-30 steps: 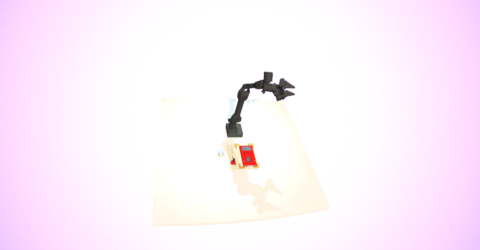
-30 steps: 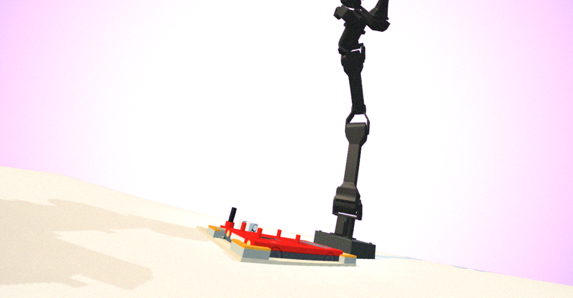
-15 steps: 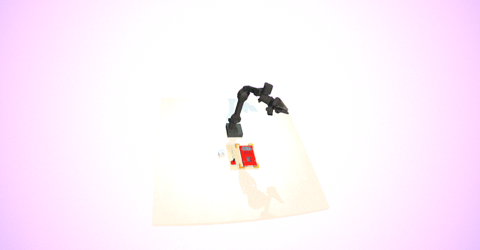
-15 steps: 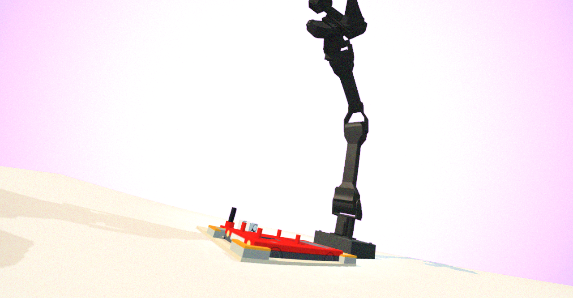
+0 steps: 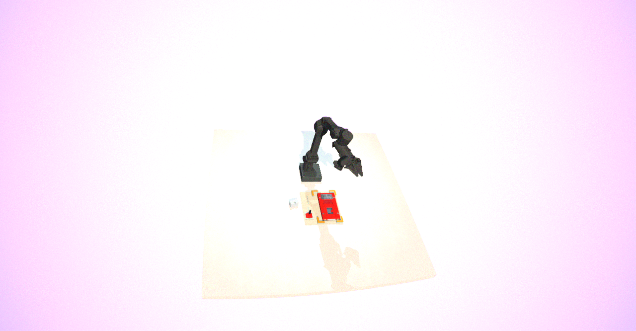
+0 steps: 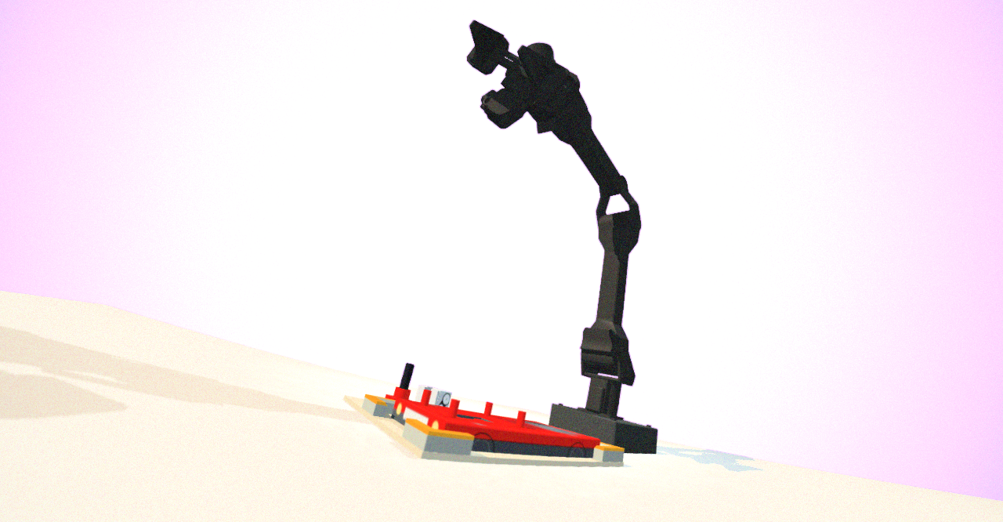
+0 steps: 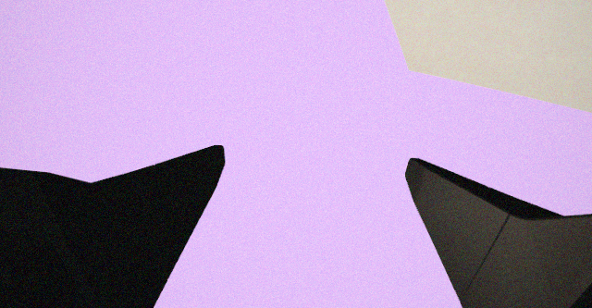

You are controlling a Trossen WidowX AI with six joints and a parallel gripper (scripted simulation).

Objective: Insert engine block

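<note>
My gripper tip is now 42 cm above the engine block, 23 cm past it and 21 cm to the left of it. Also, from my gripper tip: black peg (41 cm below, 15 cm to the right, 13 cm behind); beige base plate (44 cm below, 17 cm behind, 4 cm to the right).
</note>
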